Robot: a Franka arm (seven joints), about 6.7 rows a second.
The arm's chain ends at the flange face. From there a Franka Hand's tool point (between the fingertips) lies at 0.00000 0.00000 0.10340 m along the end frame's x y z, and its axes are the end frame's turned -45 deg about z.
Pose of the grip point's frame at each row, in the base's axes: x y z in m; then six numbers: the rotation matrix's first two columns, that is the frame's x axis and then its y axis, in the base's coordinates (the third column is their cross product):
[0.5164 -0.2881 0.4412 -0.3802 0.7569 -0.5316 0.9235 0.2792 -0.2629]
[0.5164 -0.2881 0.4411 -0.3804 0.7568 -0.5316 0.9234 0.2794 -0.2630]
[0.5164 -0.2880 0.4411 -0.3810 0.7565 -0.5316 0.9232 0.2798 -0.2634]
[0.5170 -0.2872 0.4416 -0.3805 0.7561 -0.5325 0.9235 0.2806 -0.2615]
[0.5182 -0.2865 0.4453 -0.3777 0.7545 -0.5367 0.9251 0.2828 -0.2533]
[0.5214 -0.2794 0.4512 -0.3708 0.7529 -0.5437 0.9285 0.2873 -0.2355]
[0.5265 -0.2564 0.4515 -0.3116 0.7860 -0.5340 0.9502 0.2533 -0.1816]
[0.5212 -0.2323 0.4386 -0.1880 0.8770 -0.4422 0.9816 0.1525 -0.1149]
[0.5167 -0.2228 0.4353 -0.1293 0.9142 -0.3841 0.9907 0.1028 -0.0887]
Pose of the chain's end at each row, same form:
[0.5216 -0.2270 0.5245 0.3842 0.7326 -0.5618 0.9219 -0.3378 0.1900]
[0.5216 -0.2270 0.5243 0.3840 0.7327 -0.5619 0.9219 -0.3376 0.1899]
[0.5216 -0.2269 0.5243 0.3834 0.7328 -0.5621 0.9222 -0.3371 0.1896]
[0.5220 -0.2261 0.5248 0.3840 0.7331 -0.5614 0.9221 -0.3362 0.1916]
[0.5223 -0.2253 0.5285 0.3871 0.7335 -0.5586 0.9212 -0.3335 0.2004]
[0.5236 -0.2182 0.5345 0.3944 0.7355 -0.5510 0.9187 -0.3292 0.2179]
[0.5273 -0.1981 0.5369 0.4516 0.7349 -0.5060 0.8922 -0.3767 0.2492]
[0.5246 -0.1852 0.5306 0.5612 0.7280 -0.3939 0.8270 -0.5123 0.2314]
[0.5210 -0.1823 0.5303 0.6091 0.7191 -0.3343 0.7920 -0.5737 0.2089]

